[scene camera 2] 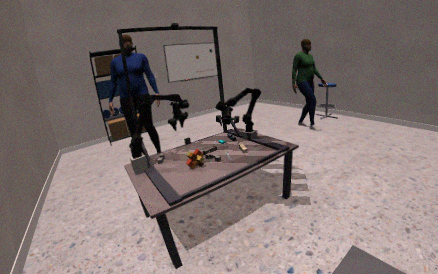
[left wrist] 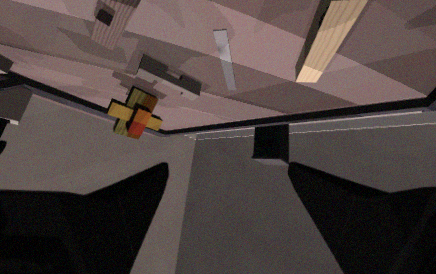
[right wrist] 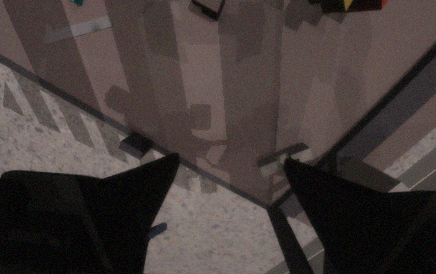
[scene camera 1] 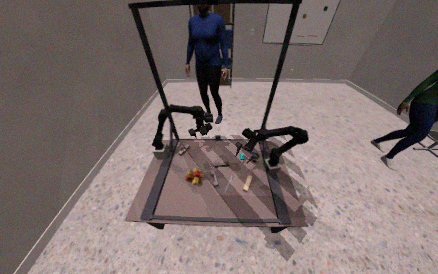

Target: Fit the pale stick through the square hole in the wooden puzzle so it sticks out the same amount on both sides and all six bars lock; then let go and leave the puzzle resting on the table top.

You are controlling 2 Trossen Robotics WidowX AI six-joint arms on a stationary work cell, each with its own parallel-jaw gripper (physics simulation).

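Frame: origin at the left arm's base, x back, y left, z down, level; centimetres.
Seen in the pictures: left gripper, between the fingertips: point(scene camera 2: 227, 126) point(left wrist: 229, 168) point(scene camera 1: 240, 160); right gripper, between the fingertips: point(scene camera 2: 178, 129) point(right wrist: 231, 160) point(scene camera 1: 201, 136); left arm's base, origin of its link: point(scene camera 2: 249, 131) point(scene camera 1: 272, 163); right arm's base, origin of its link: point(scene camera 2: 136, 156) point(scene camera 1: 159, 147).
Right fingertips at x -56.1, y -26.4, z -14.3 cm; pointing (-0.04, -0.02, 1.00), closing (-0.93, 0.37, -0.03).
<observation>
Pixels of each thing's top centre, then the offset from my right fingertips to it.
- pale stick, centre of its top: point(left wrist: 322, 52) point(scene camera 2: 242, 146) point(scene camera 1: 247, 182) dx +31.8, dy +37.7, dz +17.9 cm
- grey bar-like piece, centre of its top: point(left wrist: 169, 86) point(scene camera 2: 212, 155) point(scene camera 1: 214, 177) dx +6.8, dy +29.6, dz +17.9 cm
- thin grey strip, centre of its top: point(left wrist: 227, 67) point(scene camera 1: 228, 183) dx +17.4, dy +35.0, dz +21.0 cm
- teal item, centre of its top: point(scene camera 2: 221, 141) point(scene camera 1: 242, 156) dx +34.7, dy +11.4, dz +19.6 cm
- small grey piece, centre of its top: point(right wrist: 286, 163) point(scene camera 2: 160, 156) point(scene camera 1: 184, 148) dx -18.5, dy -4.4, dz +17.9 cm
The wooden puzzle point(scene camera 1: 194, 176) point(scene camera 2: 195, 158) point(left wrist: 135, 114) point(right wrist: 356, 5), a cross-shaped cluster of yellow, orange and red bars, rests on the table at the picture's left of the middle in scene camera 1. Its square hole cannot be made out. The pale stick point(scene camera 1: 247, 183) point(scene camera 2: 243, 147) point(left wrist: 332, 37) lies flat on the table, apart from the puzzle, to its right in scene camera 1. My left gripper point(scene camera 1: 245, 149) point(scene camera 2: 227, 120) point(left wrist: 229, 168) is open and empty above the table. My right gripper point(scene camera 1: 200, 132) point(scene camera 2: 178, 125) point(right wrist: 231, 160) is open and empty, raised above the table's far side.
A grey bar-like piece point(scene camera 1: 215, 177) point(left wrist: 170, 78) and a thin grey strip point(scene camera 1: 229, 183) point(left wrist: 225, 60) point(right wrist: 80, 30) lie between puzzle and stick. A teal item point(scene camera 1: 242, 156) point(scene camera 2: 222, 142) lies near my left gripper. A small grey piece point(scene camera 1: 184, 150) point(scene camera 2: 160, 159) lies by the right arm.
</observation>
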